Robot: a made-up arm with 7 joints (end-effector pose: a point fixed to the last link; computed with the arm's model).
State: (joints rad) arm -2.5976 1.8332 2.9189 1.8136 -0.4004 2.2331 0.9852
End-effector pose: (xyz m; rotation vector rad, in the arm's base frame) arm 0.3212 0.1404 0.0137 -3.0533 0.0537 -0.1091
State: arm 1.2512 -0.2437 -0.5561 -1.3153 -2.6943 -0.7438 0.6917
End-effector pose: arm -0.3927 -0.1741 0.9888 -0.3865 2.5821 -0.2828
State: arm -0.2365 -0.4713 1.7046 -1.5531 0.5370 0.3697 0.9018
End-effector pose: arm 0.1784 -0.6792 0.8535 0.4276 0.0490 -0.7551
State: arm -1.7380 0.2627 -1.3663 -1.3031 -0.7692 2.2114 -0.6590
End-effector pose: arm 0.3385 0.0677 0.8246 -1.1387 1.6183 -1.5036
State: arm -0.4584 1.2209 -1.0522 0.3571 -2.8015 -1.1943 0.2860
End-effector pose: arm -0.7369 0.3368 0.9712 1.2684 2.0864 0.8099
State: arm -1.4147 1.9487 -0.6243 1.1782 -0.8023 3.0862 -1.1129
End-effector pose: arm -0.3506 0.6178 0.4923 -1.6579 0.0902 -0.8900
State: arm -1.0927 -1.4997 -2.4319 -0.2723 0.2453 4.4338 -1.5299
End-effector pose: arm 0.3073 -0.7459 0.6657 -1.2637 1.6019 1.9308
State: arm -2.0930 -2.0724 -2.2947 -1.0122 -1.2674 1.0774 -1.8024
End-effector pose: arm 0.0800 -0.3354 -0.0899 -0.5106 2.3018 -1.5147
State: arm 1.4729 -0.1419 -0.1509 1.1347 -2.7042 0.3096 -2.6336
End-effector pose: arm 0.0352 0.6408 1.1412 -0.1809 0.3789 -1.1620
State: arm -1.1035 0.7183 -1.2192 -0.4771 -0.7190 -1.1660 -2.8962
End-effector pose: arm -0.2469 0.6478 1.0274 2.0572 -0.5669 -0.3461
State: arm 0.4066 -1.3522 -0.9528 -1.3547 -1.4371 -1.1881 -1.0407
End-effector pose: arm 0.1567 0.3479 0.9652 1.8590 -0.1931 0.5726
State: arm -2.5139 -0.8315 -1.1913 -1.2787 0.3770 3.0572 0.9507
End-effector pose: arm -0.1050 -0.2645 1.0057 1.5452 1.5408 1.6143
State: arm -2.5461 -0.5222 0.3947 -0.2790 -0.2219 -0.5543 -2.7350
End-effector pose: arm -0.4659 -0.0698 1.3748 2.4887 0.3231 -0.7633
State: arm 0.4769 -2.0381 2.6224 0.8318 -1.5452 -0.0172 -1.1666
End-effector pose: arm 0.8056 0.4985 0.4206 -0.9103 -1.8246 -0.4470
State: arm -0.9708 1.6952 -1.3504 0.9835 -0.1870 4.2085 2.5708
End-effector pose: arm -0.6786 0.1858 0.4539 0.4734 1.7581 1.1110
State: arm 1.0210 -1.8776 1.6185 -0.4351 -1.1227 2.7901 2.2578
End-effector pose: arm 0.6107 0.3356 0.3876 -0.1532 0.7247 -0.2943
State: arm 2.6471 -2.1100 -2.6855 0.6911 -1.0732 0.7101 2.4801
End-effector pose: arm -0.6864 0.6350 0.2325 0.6779 -0.7055 -1.6111
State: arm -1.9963 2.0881 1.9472 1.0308 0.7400 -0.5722 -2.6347
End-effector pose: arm 0.5623 0.1568 0.0743 -0.5462 -1.7830 1.6373
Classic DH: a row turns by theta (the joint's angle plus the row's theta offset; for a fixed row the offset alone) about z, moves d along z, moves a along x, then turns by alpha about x. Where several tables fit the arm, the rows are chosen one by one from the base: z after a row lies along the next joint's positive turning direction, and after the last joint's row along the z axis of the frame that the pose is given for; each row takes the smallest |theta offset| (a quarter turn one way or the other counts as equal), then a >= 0, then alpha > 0; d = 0 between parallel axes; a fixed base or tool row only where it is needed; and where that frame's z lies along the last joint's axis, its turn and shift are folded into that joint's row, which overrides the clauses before.
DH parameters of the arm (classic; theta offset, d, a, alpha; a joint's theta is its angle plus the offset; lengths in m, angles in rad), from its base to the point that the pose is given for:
joint 1: 0 0.5398 0 1.5708
joint 2: 0 0.0764 0 -1.5708
joint 3: 0 0.3932 0.0221 -1.5708
joint 4: 0 0.0525 -0.0155 1.5708
joint 5: 0 0.4493 0 1.5708
joint 6: 1.5708 0.1358 0.1336 1.5708
joint 7: 0 0.0182 0 0

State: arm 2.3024 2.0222 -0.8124 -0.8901 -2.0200 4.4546 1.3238
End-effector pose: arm 0.0523 -0.3861 0.0714 0.2741 0.6483 2.8478
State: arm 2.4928 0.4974 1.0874 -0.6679 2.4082 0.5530 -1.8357
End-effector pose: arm 0.6412 -0.1902 1.2407 1.1892 1.6649 0.6410
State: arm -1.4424 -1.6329 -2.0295 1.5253 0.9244 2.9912 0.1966
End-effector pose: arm -0.3115 -0.3931 0.7246 0.7045 0.2941 0.1658
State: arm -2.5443 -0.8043 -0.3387 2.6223 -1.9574 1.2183 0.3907
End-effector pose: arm -0.2300 -0.1634 0.2412 -2.2079 1.4935 0.5395
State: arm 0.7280 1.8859 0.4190 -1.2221 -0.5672 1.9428 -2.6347
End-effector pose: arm 0.0103 -0.3219 0.0476 -0.9742 2.6202 -0.1530
